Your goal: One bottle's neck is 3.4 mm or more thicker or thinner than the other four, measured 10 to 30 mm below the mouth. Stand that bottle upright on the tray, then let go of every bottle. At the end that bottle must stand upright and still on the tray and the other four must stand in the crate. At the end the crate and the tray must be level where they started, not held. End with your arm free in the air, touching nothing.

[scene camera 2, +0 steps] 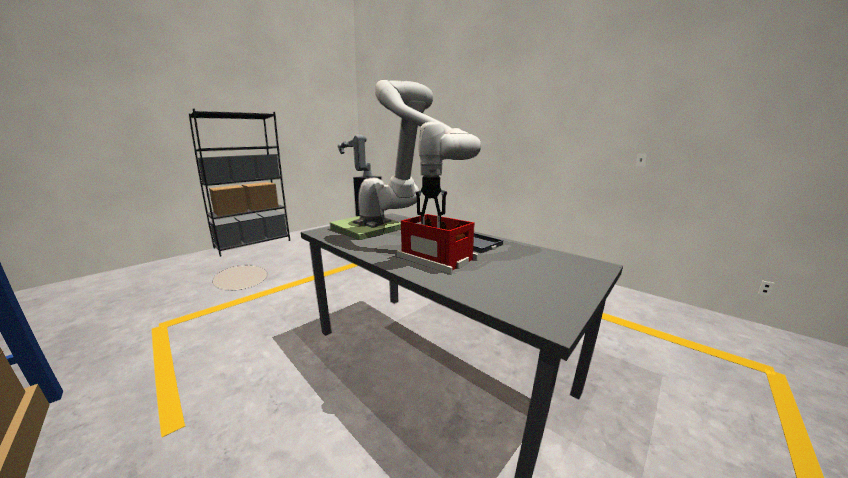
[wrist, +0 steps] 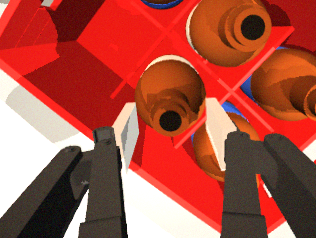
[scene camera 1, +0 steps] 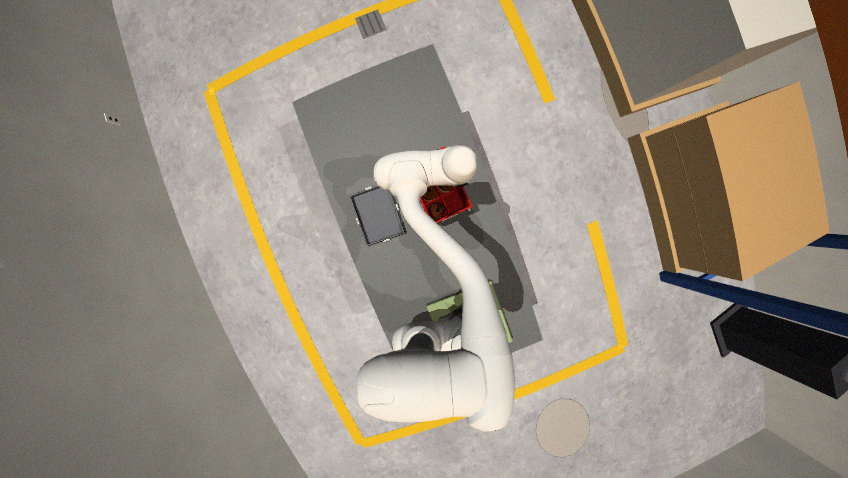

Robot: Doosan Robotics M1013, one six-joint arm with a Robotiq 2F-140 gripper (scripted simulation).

In view: the gripper [scene camera 2: 431, 230], a red crate [wrist: 72, 63], a bottle [wrist: 169, 83] and a dark tray [scene camera 1: 376, 211].
The gripper is seen too in the wrist view [wrist: 171, 115]. The wrist view misses the dark tray: it is out of frame.
